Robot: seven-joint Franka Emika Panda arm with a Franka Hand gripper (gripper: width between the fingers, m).
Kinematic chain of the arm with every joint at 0, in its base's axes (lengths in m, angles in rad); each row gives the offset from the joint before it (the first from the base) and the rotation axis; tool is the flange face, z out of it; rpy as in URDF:
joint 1: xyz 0 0 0.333 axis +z
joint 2: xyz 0 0 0 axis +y
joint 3: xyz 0 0 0.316 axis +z
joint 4: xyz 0.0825 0 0 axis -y
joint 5: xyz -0.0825 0 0.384 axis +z
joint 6: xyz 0 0 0 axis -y
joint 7: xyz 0.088 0 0 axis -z
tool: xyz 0 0 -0.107 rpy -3.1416 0 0
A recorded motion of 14 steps. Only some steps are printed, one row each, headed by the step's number.
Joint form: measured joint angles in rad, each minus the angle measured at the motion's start. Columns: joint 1, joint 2, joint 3, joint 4, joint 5, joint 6, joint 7.
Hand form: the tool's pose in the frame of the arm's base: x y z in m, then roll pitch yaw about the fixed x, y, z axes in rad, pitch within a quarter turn. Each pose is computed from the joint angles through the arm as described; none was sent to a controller.
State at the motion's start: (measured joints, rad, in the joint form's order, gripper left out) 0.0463 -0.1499 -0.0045 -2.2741 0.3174 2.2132 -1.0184
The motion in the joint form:
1: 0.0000 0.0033 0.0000 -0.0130 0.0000 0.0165 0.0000
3: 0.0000 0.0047 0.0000 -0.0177 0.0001 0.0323 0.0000
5: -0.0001 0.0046 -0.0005 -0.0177 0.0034 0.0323 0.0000
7: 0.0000 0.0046 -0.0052 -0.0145 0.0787 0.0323 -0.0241
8: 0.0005 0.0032 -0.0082 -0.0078 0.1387 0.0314 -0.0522
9: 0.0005 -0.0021 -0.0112 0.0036 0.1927 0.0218 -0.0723
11: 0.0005 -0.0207 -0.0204 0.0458 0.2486 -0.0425 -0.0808
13: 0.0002 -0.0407 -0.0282 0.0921 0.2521 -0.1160 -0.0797
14: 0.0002 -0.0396 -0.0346 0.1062 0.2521 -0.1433 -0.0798
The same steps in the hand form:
1: 0.5005 0.0305 0.4226 -3.0541 -0.2603 0.8646
3: 0.5010 0.0299 0.4211 -3.0627 -0.2645 0.8626
5: 0.5010 0.0296 0.4212 -3.0608 -0.2667 0.8597
7: 0.5023 0.0294 0.4233 -3.0241 -0.3173 0.8267
8: 0.5040 0.0297 0.4277 -3.0008 -0.3621 0.8107
9: 0.5056 0.0302 0.4356 -2.9772 -0.4049 0.7926
11: 0.5074 0.0315 0.4607 -2.9318 -0.4563 0.7732
13: 0.5069 0.0324 0.4874 -2.9166 -0.4748 0.7915
14: 0.5072 0.0309 0.4915 -2.9031 -0.4728 0.7927

